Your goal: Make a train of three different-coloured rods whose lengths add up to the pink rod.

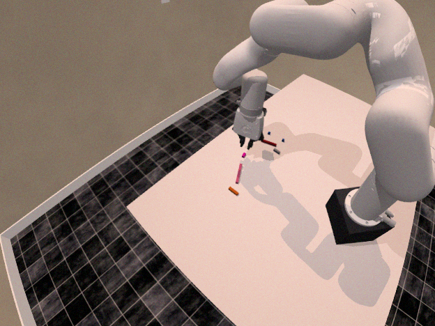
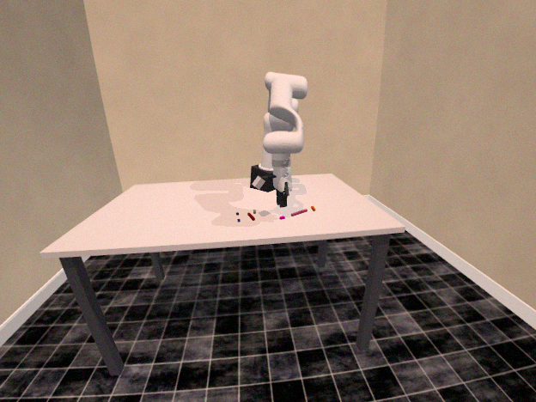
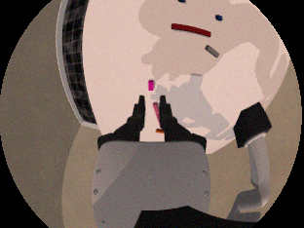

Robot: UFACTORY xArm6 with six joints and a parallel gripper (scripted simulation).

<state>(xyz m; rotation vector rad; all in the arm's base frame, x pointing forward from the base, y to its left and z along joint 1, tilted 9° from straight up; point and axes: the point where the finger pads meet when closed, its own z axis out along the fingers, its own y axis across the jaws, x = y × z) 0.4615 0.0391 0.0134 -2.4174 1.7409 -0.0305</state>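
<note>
My hand is 80 mm above the magenta rod. From my hand the other things lie so: red rod 130 mm to the right, 80 mm below, 20 mm behind; grey rod 120 mm to the right, 80 mm below, 80 mm behind; pink rod 80 mm to the left, 80 mm below, 50 mm behind.
</note>
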